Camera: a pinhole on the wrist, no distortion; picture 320 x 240 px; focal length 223.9 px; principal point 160.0 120.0 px. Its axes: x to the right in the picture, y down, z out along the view. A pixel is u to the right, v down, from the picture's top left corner.
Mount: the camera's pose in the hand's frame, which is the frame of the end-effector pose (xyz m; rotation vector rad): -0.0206 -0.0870 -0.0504 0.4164 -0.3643 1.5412
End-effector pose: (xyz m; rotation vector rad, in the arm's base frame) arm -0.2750 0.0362 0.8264 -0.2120 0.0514 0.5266
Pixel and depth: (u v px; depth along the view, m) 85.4 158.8 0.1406
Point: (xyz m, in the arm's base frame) -0.2116 -0.1376 0.9175
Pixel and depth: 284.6 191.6 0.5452
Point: -0.3885 0.0032 1.4252
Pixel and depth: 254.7 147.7 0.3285
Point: -0.2583 -0.0261 1.1530
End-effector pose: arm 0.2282 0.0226 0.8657 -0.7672 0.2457 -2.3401
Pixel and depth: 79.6 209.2 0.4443
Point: 0.2640 0.4855 1.1579
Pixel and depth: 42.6 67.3 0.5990
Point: -0.0121 0.4380 1.4232
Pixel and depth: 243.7 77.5 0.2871
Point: 0.2801 0.0997 1.1360
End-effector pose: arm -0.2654 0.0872 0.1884 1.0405 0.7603 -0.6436
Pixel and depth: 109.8 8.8 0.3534
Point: -0.3657 -0.2513 -0.0445
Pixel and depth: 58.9 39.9 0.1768
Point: -0.4079 -0.0675 0.0463
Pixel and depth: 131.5 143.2 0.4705
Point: -0.4980 -0.3520 0.1472
